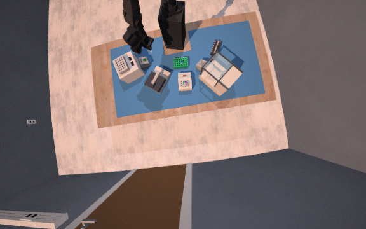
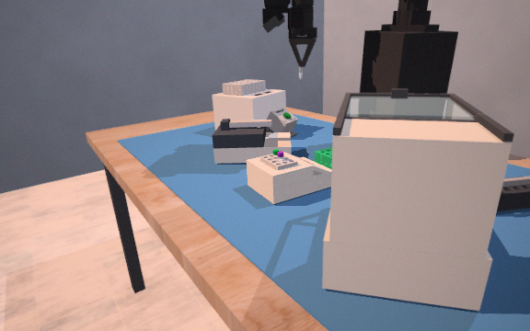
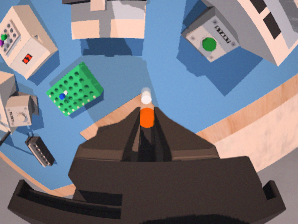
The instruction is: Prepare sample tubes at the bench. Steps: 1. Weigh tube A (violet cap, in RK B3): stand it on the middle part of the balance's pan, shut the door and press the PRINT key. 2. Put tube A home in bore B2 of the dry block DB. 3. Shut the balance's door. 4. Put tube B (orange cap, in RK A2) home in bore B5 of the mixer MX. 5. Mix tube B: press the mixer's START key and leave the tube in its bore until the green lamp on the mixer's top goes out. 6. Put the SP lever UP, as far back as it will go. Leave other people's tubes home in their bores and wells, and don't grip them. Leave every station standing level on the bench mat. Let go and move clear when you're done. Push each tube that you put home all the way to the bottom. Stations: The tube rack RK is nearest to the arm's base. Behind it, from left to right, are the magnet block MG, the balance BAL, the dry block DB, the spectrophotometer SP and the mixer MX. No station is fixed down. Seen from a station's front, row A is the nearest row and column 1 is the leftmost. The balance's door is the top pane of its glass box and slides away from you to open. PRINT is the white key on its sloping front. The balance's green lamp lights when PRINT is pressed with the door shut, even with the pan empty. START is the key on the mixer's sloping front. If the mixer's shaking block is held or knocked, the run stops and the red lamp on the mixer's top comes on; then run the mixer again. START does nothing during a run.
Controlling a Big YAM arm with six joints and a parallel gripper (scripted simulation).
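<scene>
The mixer's shaking block is 3 cm behind my hand, 28 cm to the right of it and 8 cm below it. From my hand the other things lie so: spectrophotometer lever (15 cm ahead, 6 cm to the right, 15 cm below); then orange-capped tube (2 cm below); then mixer's start key (5 cm behind, 10 cm to the right, 17 cm below).
</scene>
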